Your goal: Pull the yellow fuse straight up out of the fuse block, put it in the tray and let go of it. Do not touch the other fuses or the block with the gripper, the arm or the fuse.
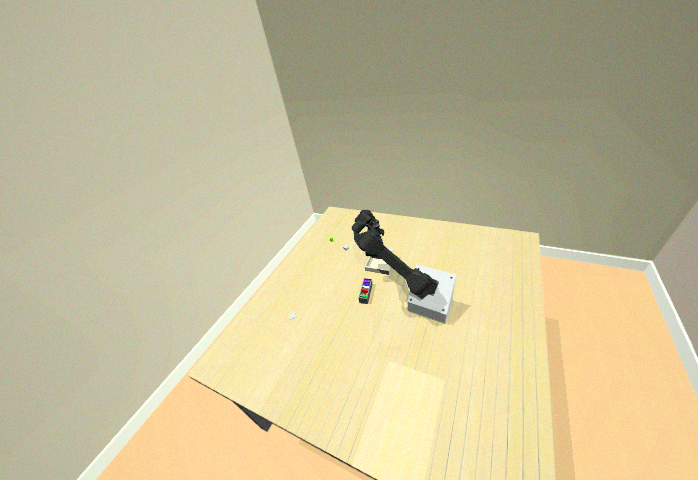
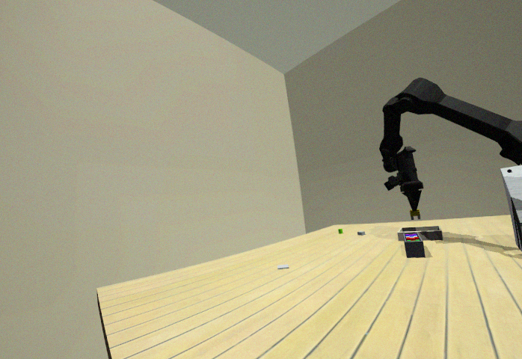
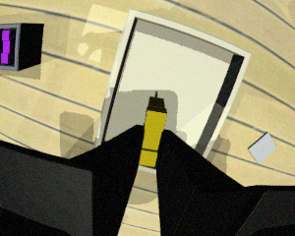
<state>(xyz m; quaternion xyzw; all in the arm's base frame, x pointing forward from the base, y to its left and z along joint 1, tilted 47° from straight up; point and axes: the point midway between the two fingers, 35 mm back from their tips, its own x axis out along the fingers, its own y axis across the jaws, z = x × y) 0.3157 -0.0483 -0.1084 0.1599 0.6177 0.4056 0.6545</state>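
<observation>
The tray is 20 mm to the right of my gripper tip and 90 mm below it. The rest, counted from my gripper tip: yellow fuse (10 mm below); then purple fuse (20 mm behind, 130 mm to the left, 70 mm below); then blue fuse (20 mm behind, 150 mm to the left, 70 mm below).
</observation>
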